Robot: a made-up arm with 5 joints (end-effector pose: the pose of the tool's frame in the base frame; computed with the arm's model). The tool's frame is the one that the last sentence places.
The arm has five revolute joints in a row. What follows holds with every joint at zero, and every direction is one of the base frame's. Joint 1 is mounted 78.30 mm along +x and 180.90 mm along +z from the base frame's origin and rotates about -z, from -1.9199 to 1.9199 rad. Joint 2 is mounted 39.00 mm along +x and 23.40 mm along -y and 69.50 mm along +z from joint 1 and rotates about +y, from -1.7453 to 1.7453 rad. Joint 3 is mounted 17.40 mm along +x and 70.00 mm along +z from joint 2 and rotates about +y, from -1.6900 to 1.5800 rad. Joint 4 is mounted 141.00 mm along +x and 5.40 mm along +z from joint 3 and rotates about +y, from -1.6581 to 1.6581 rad. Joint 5 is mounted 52.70 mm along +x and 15.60 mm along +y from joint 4 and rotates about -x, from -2.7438 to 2.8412 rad. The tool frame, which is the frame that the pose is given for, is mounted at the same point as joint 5; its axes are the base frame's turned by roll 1.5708, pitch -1.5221 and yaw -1.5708 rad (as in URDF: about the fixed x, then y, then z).
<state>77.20 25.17 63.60 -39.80 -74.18</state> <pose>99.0 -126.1 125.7 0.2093 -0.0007 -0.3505 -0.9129</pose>
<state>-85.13 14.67 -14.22 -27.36 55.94</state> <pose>108.3 260.0 341.9 0.1863 0.2348 -0.8193 0.4889</pose>
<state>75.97 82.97 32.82 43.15 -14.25</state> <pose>71.9 -6.7 93.5 0.5674 0.2784 0.4928 -0.5981</pose>
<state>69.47 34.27 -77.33 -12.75 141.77</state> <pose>148.8 -210.4 442.3 0.2415 -0.9265 0.2349 0.1676</pose>
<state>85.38 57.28 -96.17 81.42 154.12</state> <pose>90.9 -252.3 330.7 0.7680 -0.3542 0.1912 0.4982</pose>
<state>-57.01 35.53 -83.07 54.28 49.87</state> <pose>214.1 194.9 398.7 0.4597 0.0575 -0.6618 0.5894</pose>
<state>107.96 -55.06 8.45 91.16 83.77</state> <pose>33.2 -113.7 374.0 0.8969 -0.3851 0.0301 -0.2152</pose>
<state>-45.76 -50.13 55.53 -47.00 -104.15</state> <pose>207.2 121.2 335.7 0.3529 0.8864 -0.2153 -0.2086</pose>
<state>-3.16 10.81 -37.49 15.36 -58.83</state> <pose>322.8 5.7 394.4 0.5532 0.4143 -0.6531 -0.3096</pose>
